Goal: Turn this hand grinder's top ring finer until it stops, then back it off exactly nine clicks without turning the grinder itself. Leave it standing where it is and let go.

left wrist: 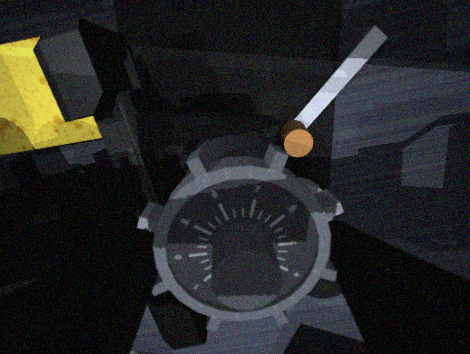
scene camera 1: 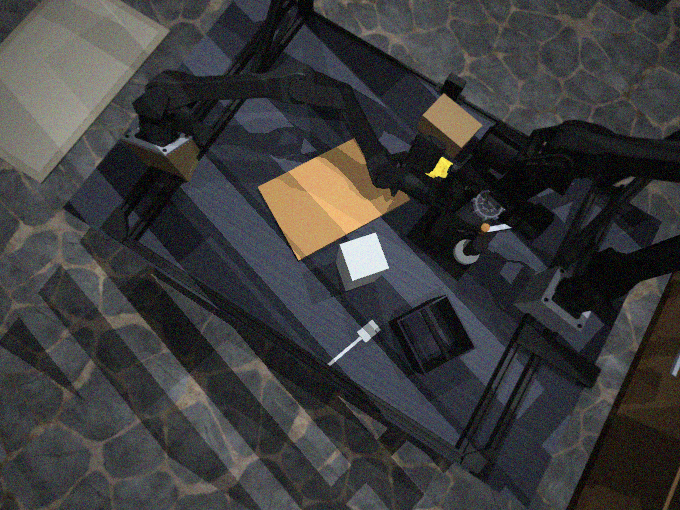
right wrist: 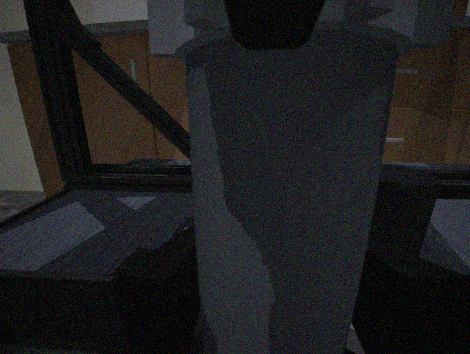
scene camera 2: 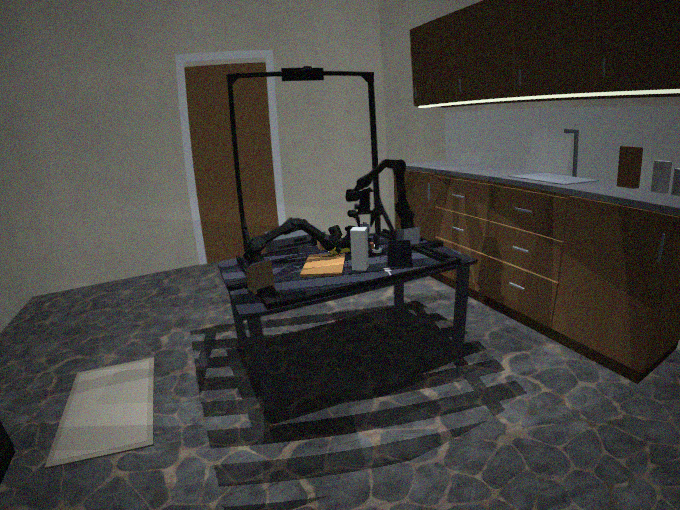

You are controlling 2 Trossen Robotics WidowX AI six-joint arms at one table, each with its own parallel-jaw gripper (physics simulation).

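Places are measured from the left arm's base along level axes (x ahead, y left, z up), in centimetres.
Pixels of known places: left gripper, fingertip midpoint: (left wrist: 245, 230) (scene camera 1: 486, 207) (right wrist: 288, 74); right gripper, fingertip midpoint: (scene camera 1: 485, 220) (scene camera 2: 369, 237); left arm's base, link origin: (scene camera 1: 570, 298) (scene camera 2: 408, 228); right arm's base, link origin: (scene camera 1: 157, 136) (scene camera 2: 258, 265).
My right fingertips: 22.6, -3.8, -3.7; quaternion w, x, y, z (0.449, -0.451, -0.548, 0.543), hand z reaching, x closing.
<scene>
For each thing: its top centre in the pictures, then the offset to it from my right fingertips, as dx, dy, dz. "spot": a spot on its surface instead.
- hand grinder, top centre: (left wrist: 233, 284) (scene camera 1: 491, 200) (scene camera 2: 364, 222) +3.0, +0.6, +9.5
- orange knob, top centre: (left wrist: 300, 142) (scene camera 1: 486, 227) -1.6, -0.5, -3.2
- grinder's body, surface spot: (right wrist: 286, 175) spot: +5.5, +0.7, +4.3
- orange mat, top centre: (scene camera 1: 334, 193) (scene camera 2: 324, 263) +30.7, +15.3, -5.4
- white box, top centre: (scene camera 1: 364, 256) (scene camera 2: 358, 228) +15.1, +26.5, +13.2
- black tray, top centre: (scene camera 1: 436, 334) (scene camera 2: 399, 243) -5.7, +27.3, +3.1
- white flat tool, top centre: (scene camera 1: 352, 344) +5.2, +39.5, -6.6
- brown box, top centre: (scene camera 1: 452, 120) +20.2, -15.4, -0.9
- yellow sponge, top centre: (left wrist: 27, 98) (scene camera 1: 433, 166) +16.8, -4.6, -3.9
The hand grinder (scene camera 1: 488, 204) stands upright at the right side of the table. Its grey notched top ring (left wrist: 233, 174) with a tick scale fills the left wrist view. Its crank arm (left wrist: 335, 88) (scene camera 1: 501, 228) with an orange knob (left wrist: 298, 142) (scene camera 1: 485, 228) sticks out to one side. My left gripper (scene camera 1: 490, 201) comes down from above and is shut on the top ring. My right gripper (scene camera 1: 470, 202) reaches in from the left and is shut on the grinder's body (right wrist: 286, 175), which fills the right wrist view. The fingertips themselves are lost in the dark.
An orange mat (scene camera 1: 313, 202) lies mid-table. A white box (scene camera 1: 363, 255) (scene camera 2: 359, 248) stands in front of it. A black tray (scene camera 1: 431, 334) and a white flat tool (scene camera 1: 353, 344) lie nearer the front edge. A brown box (scene camera 1: 451, 121) and a yellow sponge (scene camera 1: 440, 168) (left wrist: 75, 130) sit behind the grinder.
</scene>
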